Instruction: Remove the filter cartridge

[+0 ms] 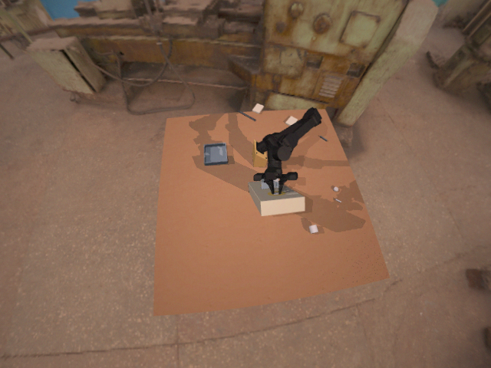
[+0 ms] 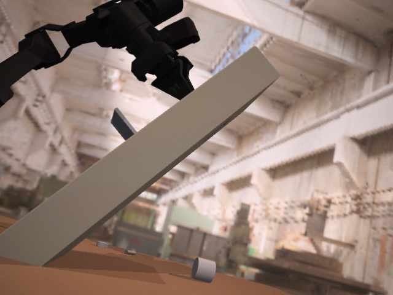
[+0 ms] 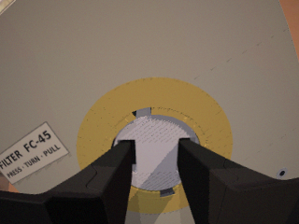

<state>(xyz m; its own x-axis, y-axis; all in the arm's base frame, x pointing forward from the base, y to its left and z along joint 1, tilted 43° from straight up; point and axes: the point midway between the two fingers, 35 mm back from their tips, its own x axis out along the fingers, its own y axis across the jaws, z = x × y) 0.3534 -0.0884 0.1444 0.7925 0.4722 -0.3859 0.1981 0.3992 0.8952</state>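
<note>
Right now the round filter cartridge is 10 mm below my gripper tip and 10 mm ahead of it.
</note>
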